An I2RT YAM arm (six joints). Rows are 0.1 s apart.
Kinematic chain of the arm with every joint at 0, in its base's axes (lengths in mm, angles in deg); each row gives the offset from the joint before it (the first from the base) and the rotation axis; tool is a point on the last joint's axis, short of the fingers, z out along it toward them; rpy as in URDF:
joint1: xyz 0 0 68 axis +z
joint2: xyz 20 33.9 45.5 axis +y
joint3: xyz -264 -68.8 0 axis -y
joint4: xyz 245 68.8 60 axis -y
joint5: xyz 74 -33.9 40.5 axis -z
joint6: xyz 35.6 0 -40.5 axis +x
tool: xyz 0 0 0 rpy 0 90 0
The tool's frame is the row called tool.
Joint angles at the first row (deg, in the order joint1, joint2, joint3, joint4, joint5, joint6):
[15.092, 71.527, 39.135, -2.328, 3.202, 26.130]
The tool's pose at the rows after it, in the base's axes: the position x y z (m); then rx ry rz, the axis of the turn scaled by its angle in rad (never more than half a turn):
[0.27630, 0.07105, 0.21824, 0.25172, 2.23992, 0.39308]
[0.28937, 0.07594, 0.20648, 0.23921, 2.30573, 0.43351]
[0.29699, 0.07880, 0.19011, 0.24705, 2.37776, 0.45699]
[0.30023, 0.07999, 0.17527, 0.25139, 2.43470, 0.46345]
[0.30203, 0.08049, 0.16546, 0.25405, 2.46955, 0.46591]
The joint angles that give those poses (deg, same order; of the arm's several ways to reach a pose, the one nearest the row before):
[14.436, 77.121, 43.441, -3.793, 0.120, 27.201]
[14.371, 81.996, 45.605, -4.274, -2.809, 27.507]
[14.305, 86.127, 46.479, -4.798, -4.798, 28.184]
[14.240, 89.078, 46.523, -4.973, -5.934, 28.338]
[14.173, 91.001, 46.502, -4.930, -6.590, 28.359]

